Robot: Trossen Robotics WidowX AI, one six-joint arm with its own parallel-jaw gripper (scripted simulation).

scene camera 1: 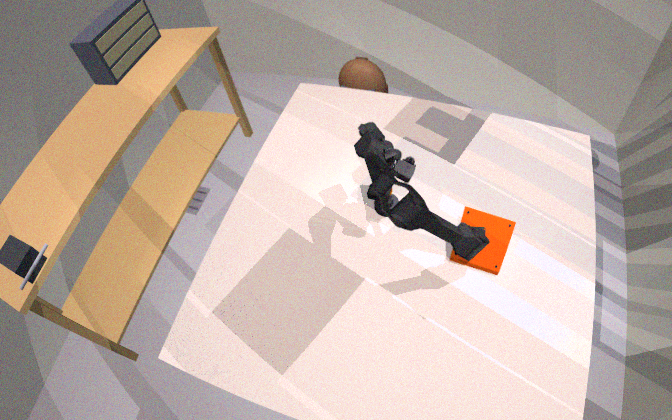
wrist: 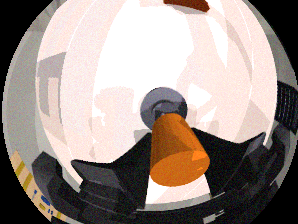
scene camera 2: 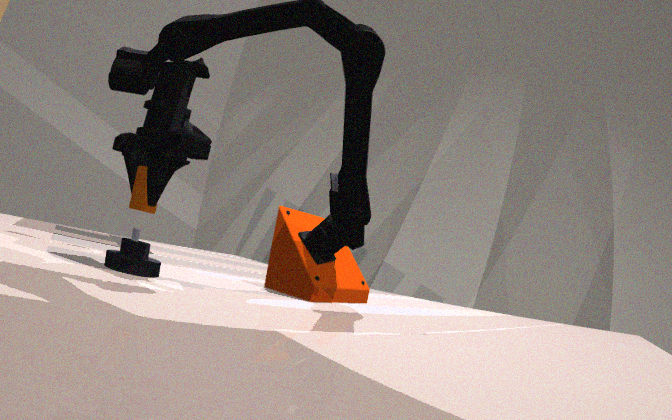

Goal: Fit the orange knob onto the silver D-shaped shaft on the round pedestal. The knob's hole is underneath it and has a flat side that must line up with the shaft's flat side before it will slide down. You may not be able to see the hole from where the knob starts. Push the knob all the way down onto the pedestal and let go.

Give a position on an orange knob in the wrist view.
178, 158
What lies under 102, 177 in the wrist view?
The gripper.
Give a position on a round pedestal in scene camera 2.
133, 258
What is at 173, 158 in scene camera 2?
The gripper.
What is the gripper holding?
An orange knob.
